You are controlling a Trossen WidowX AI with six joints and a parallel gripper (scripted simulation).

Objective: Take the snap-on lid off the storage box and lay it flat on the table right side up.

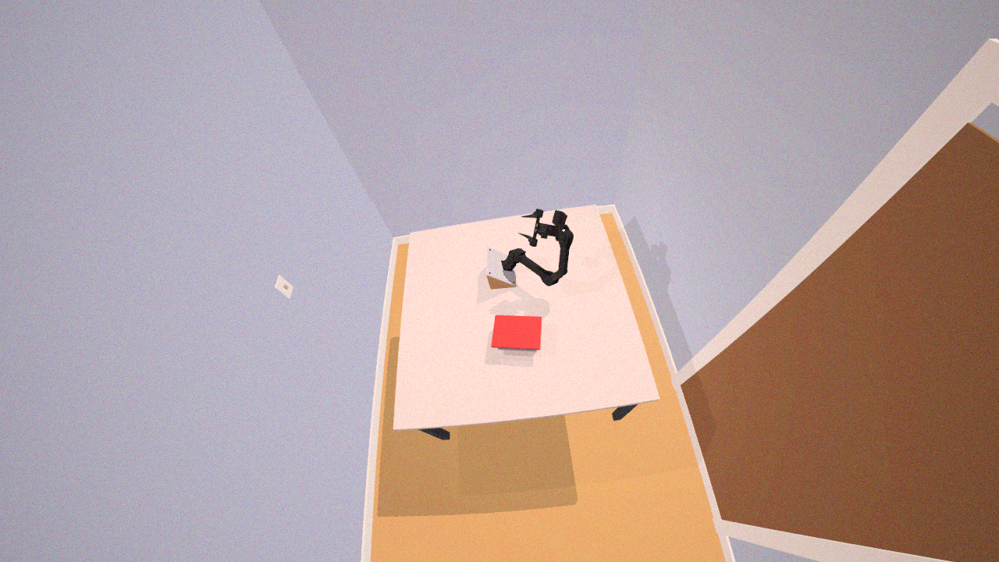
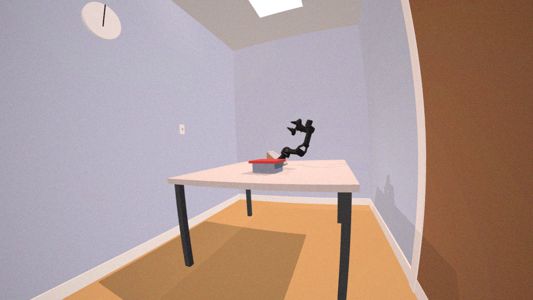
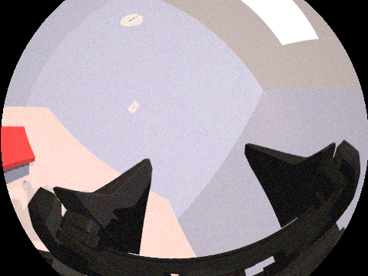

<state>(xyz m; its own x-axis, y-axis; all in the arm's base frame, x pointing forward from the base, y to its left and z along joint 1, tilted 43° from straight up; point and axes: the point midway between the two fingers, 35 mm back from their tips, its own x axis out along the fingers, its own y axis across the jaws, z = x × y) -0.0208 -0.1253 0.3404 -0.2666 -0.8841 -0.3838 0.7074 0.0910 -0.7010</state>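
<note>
Now: the red lid 41 cm ahead of my gripper tip, 32 cm below it and 14 cm to the right of it. Also, from my gripper tip: storage box: 41 cm ahead, 36 cm below, 14 cm to the right.
</note>
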